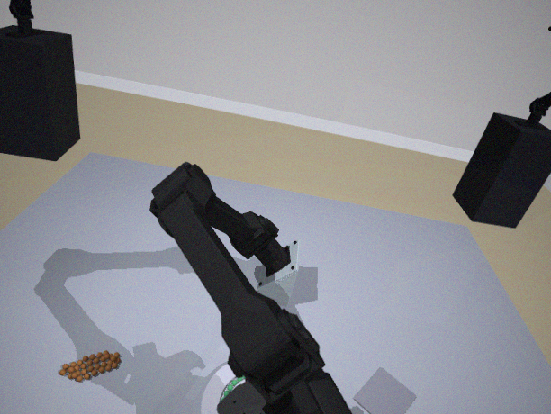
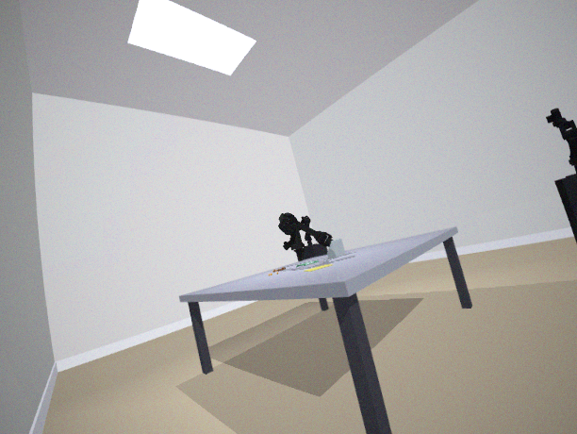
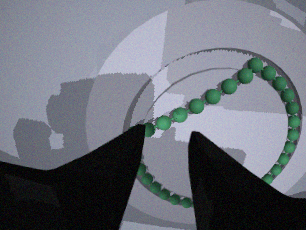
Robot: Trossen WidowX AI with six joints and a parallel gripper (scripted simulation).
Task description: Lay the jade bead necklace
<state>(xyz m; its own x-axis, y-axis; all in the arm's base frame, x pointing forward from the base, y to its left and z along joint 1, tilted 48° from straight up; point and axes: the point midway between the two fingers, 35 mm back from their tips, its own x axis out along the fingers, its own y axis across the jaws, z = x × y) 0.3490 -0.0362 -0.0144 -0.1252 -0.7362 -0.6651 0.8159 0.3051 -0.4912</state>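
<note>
Now: the round bead board 50 mm behind my gripper tip, 30 mm below it and 10 mm to the right of it. Also, from my gripper tip: yellow strip 220 mm to the left, 150 mm ahead, 40 mm below; flat grey square 230 mm to the left, 90 mm behind, 40 mm below.
</note>
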